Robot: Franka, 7 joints.
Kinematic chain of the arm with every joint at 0, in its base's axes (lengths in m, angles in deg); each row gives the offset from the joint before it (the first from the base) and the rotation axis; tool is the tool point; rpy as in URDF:
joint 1: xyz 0 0 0.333 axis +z
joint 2: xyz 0 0 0 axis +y
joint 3: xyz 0 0 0.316 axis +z
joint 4: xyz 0.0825 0 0 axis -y
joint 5: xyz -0.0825 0 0.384 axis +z
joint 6: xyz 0 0 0 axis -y
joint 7: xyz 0.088 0 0 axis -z
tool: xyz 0 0 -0.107 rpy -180 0 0
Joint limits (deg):
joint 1: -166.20..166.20
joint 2: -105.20..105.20
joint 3: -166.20..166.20
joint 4: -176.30..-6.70
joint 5: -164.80..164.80
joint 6: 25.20..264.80
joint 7: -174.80..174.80
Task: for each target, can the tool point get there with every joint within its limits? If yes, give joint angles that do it. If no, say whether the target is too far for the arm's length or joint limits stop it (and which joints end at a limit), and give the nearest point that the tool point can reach.
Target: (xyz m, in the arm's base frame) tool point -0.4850 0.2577 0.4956
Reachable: yes | joints 50.82 -84.87 73.65 -132.46 -3.21 184.37 89.53
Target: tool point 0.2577 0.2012 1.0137
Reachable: yes | joints -19.85 -32.92 29.90 -81.27 -90.38 133.36 -85.73
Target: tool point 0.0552 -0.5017 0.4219
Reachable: yes | joints -135.91 -13.38 51.51 -142.45 2.72 173.22 11.17
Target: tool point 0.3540 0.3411 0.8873
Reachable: yes | joints -62.85 21.00 125.48 -76.95 -4.22 120.65 -62.48
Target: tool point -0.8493 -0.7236 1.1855
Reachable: no: too far | nearest point -0.5189 -0.4421 0.8538 | short by 0.546 m
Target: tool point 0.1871 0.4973 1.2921
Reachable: no: too far | nearest point 0.1464 0.3891 1.0834 | short by 0.239 m
